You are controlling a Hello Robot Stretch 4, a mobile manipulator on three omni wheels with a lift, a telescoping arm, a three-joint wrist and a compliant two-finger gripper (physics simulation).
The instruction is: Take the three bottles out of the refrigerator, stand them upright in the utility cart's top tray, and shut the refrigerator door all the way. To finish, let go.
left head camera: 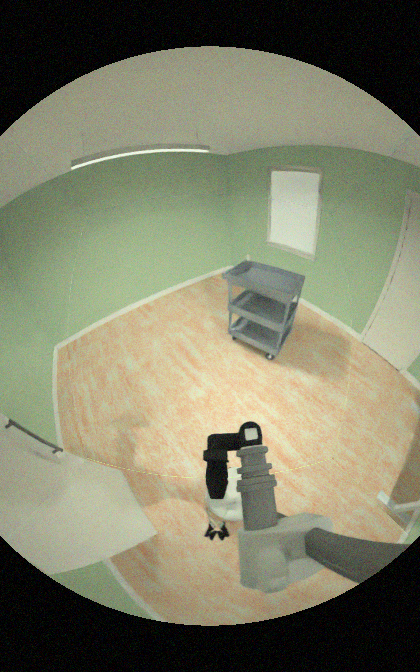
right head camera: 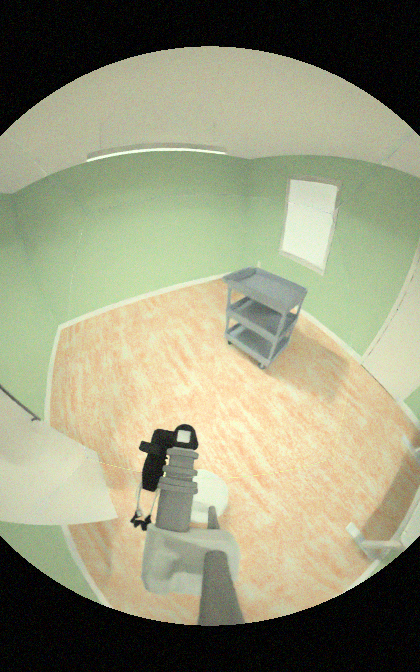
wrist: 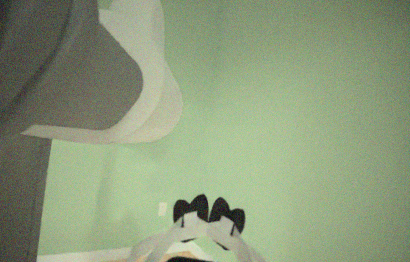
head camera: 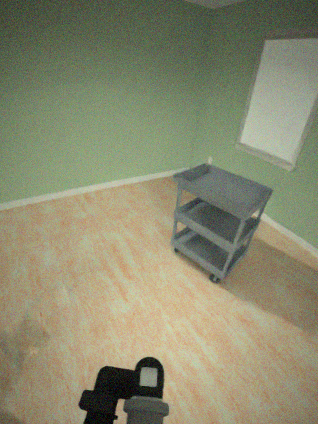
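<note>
The grey three-tier utility cart [head camera: 210, 202] [left head camera: 260, 285] [right head camera: 262, 295] stands upright near the far corner, with its top tray [head camera: 225, 187] in view; no bottle shows on that tray. The refrigerator [left head camera: 75, 510] [right head camera: 55, 485] is a large white body at the lower left of both side head views, partly cut off, with a dark bar handle [left head camera: 35, 436]. How far its door is open cannot be told. My gripper [left head camera: 216, 533] [right head camera: 141, 523] [wrist: 209, 211] hangs close to my body, away from the cart; its dark fingertips are nearly together with nothing between them. The three bottles do not show.
A window [head camera: 280, 95] is on the green wall behind the cart. A pale door [left head camera: 392, 310] [right head camera: 392, 345] is in the wall at the right. White legs of furniture [right head camera: 382, 544] show at the lower right. Wooden floor [head camera: 115, 280] lies between me and the cart.
</note>
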